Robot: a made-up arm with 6 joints.
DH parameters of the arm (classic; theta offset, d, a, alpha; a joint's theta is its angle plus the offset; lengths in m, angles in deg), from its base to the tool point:
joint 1: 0 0.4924 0 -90
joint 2: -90 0 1.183 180
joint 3: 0 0 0 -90
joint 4: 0 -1.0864 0 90
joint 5: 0 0.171 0 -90
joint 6: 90 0 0 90
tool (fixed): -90 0 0 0
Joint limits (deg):
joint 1: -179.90..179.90
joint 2: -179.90..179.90
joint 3: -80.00..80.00
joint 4: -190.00..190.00
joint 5: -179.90..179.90
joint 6: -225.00..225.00
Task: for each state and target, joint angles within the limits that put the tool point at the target. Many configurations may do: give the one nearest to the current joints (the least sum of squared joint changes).
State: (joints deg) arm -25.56 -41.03 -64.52 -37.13 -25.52 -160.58
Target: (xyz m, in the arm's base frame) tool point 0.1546 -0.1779 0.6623
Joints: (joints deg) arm -16.19 -14.24 -71.67 -41.67 -25.52 -160.58
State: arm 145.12 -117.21 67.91 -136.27 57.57 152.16
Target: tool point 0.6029 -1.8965 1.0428
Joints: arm 111.17 -98.56 46.02 -135.92 57.57 152.16
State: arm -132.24 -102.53 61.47 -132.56 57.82 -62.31
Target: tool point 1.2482 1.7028 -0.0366
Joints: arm -123.12 -120.72 61.98 -132.23 57.82 -62.31
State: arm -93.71 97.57 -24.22 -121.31 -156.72 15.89
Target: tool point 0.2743 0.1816 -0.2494
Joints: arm -125.45 139.02 -42.44 -133.68 -156.72 15.89
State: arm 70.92 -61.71 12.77 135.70 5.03 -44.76
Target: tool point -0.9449 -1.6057 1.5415
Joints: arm 63.10 -80.07 42.75 132.83 5.03 -44.76
